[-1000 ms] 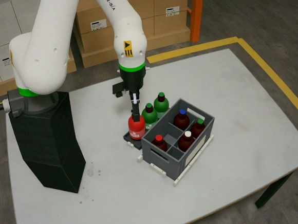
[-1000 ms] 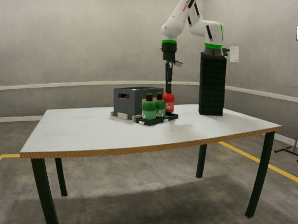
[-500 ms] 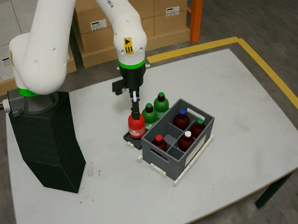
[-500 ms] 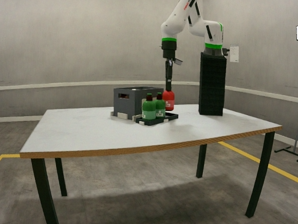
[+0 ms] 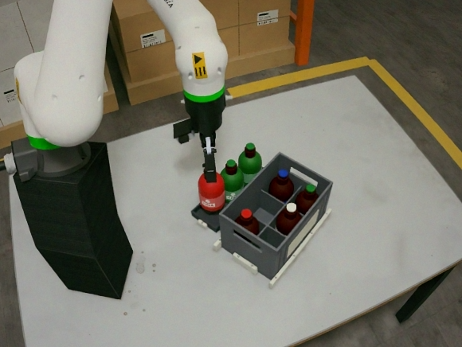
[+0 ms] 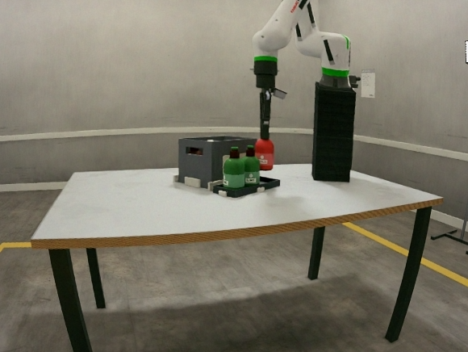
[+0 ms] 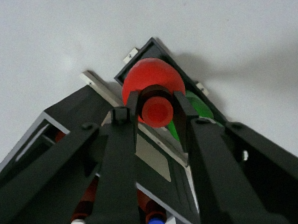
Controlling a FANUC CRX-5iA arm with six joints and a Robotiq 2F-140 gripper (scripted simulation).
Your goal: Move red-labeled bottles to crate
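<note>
The red-labeled bottle is 8 cm below my hand. From my hand the other things lie so: dark tray (21 cm below, 8 cm ahead, 3 cm to the left); grey crate (15 cm to the right, 14 cm below, 13 cm ahead).
</note>
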